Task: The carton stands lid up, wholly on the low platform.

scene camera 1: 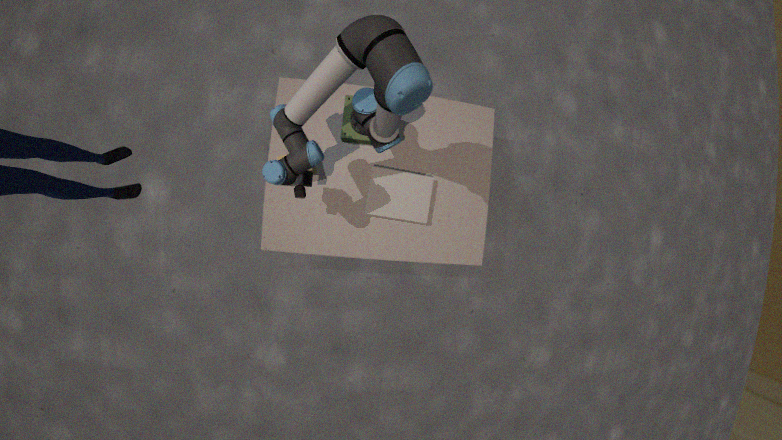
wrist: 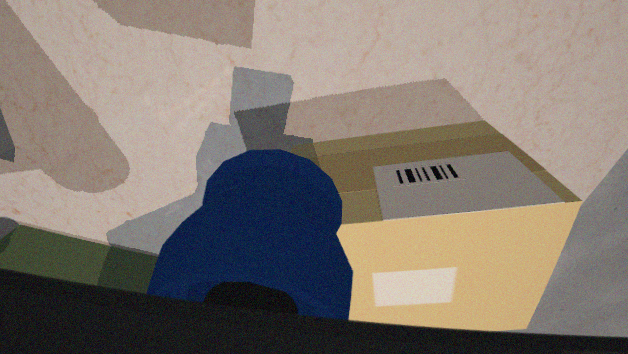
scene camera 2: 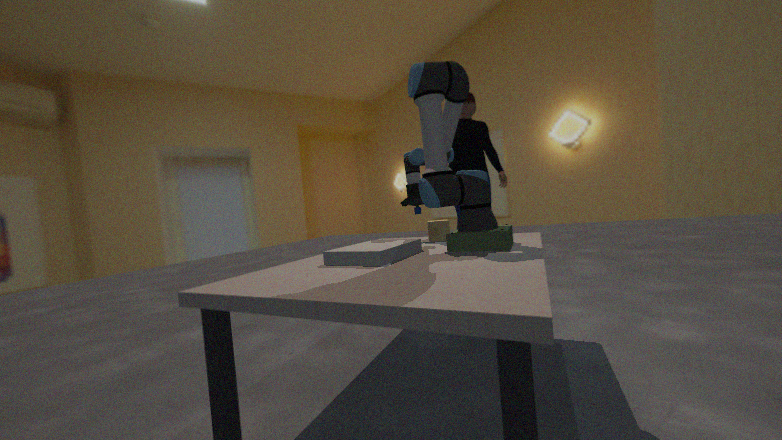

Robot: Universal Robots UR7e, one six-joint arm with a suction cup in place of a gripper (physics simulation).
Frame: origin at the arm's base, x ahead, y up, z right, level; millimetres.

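Seen in the pictures: end effector, tool point: [wrist: 272,214] [scene camera 2: 418,213]; arm's base, origin of the base link: [scene camera 2: 477,229].
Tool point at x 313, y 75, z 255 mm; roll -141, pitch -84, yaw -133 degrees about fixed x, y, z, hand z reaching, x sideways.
Pixels of each thing's middle, then the offset from my tool point to it. Level surfaces: height alone.
- tan carton, body centre: [wrist: 398,227] [scene camera 2: 438,230] dx -80, dy -95, dz +71 mm
- low grey platform, body centre: [scene camera 2: 375,251] [scene camera 1: 399,195] dx +49, dy -121, dz -437 mm
- table, its level: dy -145 mm
The tan carton [scene camera 2: 437,230] [wrist: 440,258] stands on the table top near the arm's base, well apart from the low grey platform [scene camera 1: 405,196] [scene camera 2: 372,253]. In the wrist view its lit plain face with a white label is nearest. Its seamed face with a grey barcode label [wrist: 459,182] lies in shadow beside it. My blue suction cup [wrist: 260,228] [scene camera 2: 417,209] [scene camera 1: 299,190] hangs just beside the carton and a little above it, holding nothing. In the overhead view my wrist hides nearly all of the carton.
The green mount block [scene camera 1: 348,127] [scene camera 2: 478,240] [wrist: 100,263] of the arm sits at the back of the table [scene camera 1: 381,241] [scene camera 2: 476,293]. A person in black [scene camera 2: 471,141] stands beyond the table; the feet [scene camera 1: 116,154] show at the left.
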